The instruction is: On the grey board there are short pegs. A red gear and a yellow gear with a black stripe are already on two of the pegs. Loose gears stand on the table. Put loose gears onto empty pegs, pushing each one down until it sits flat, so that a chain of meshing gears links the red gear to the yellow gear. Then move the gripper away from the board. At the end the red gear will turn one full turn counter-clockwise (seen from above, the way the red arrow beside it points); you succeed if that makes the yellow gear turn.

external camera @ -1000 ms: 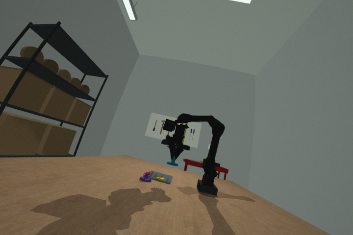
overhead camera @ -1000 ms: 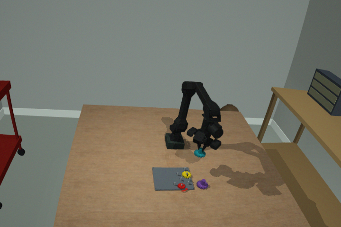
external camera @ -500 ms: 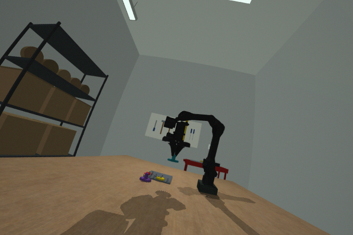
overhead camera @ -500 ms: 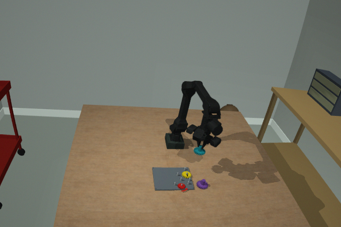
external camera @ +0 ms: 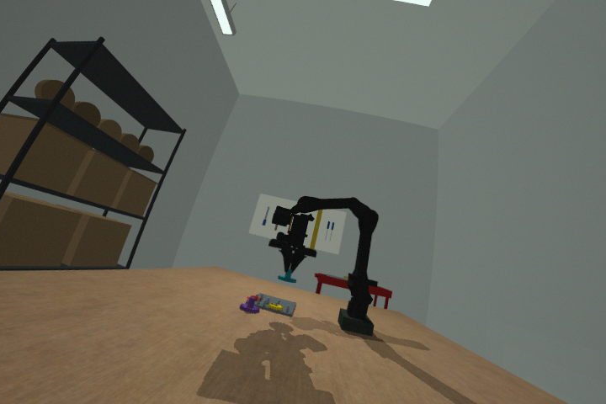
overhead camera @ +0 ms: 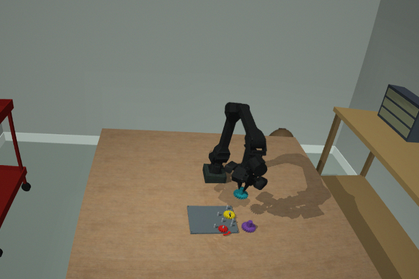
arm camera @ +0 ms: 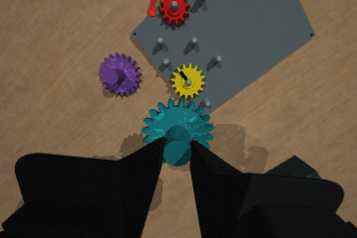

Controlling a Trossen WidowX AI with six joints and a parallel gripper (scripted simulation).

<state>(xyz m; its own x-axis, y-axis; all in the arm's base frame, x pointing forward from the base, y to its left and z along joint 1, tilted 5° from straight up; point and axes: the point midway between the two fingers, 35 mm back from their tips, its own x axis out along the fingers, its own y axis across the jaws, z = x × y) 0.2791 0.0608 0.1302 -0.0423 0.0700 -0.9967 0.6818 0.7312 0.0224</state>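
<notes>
The red gear is 110 mm ahead of my gripper tip, 80 mm to the right of it and 130 mm below it. From my gripper tip the other things lie so: purple gear (90 mm ahead, 40 mm to the left, 130 mm below); yellow gear (20 mm ahead, 30 mm to the right, 130 mm below); teal gear (10 mm below).
</notes>
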